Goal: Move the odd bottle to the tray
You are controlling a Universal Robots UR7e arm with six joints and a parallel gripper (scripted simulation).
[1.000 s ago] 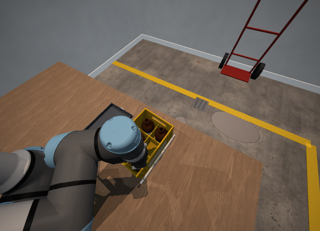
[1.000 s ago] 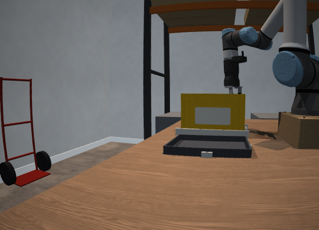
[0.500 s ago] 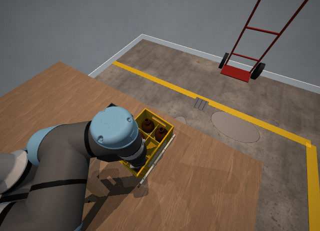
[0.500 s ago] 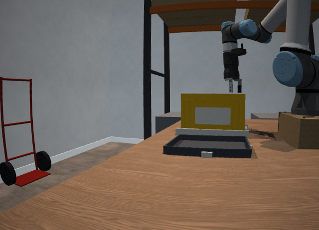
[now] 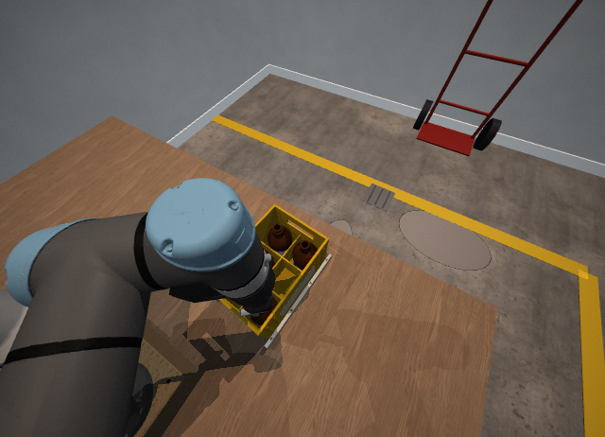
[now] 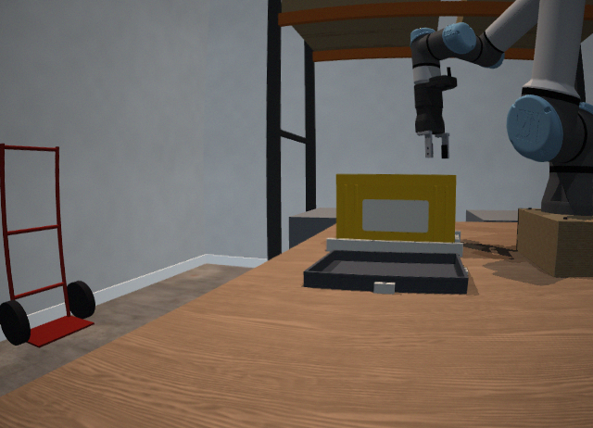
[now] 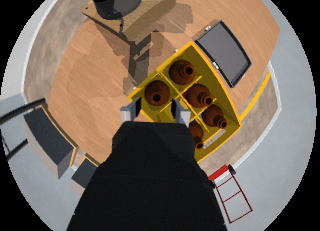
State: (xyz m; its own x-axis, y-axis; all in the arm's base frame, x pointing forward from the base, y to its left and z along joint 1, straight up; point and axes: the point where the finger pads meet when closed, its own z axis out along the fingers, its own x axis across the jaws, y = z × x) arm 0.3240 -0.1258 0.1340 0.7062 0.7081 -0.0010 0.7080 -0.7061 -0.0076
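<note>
The glass bottle lies 15 cm below my hand. Also, from my hand: dark tray (7 cm ahead, 34 cm to the left, 22 cm below); yellow crate (9 cm ahead, 5 cm to the left, 15 cm below).
</note>
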